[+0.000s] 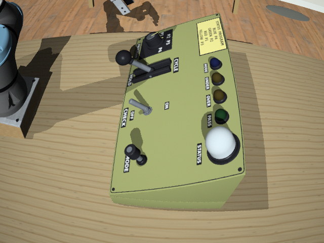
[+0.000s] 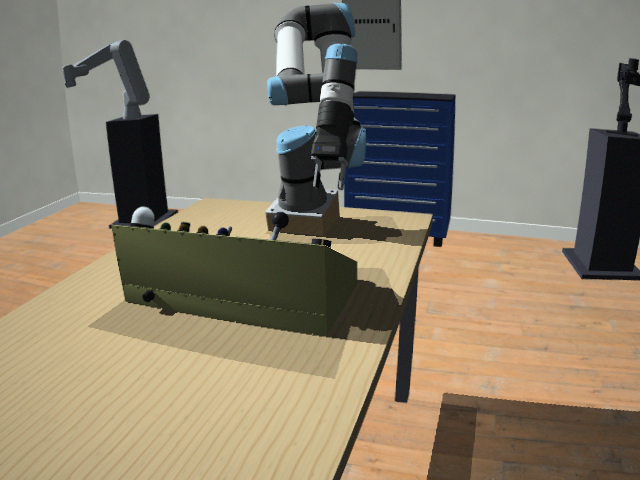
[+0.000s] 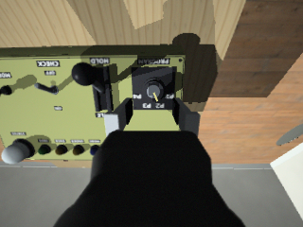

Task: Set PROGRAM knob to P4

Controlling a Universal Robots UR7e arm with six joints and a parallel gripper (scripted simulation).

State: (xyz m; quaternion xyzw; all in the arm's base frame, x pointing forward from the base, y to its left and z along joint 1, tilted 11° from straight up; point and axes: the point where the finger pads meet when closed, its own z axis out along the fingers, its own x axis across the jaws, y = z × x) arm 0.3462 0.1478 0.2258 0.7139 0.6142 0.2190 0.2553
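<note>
The program knob is 80 mm ahead of my hand, 10 mm to the right of it and 130 mm below it. Round my hand: olive console (80 mm ahead, 190 mm to the right, 150 mm below); check toggle (30 mm ahead, 250 mm to the right, 130 mm below); black ball lever (30 mm ahead, 120 mm to the right, 120 mm below).
</note>
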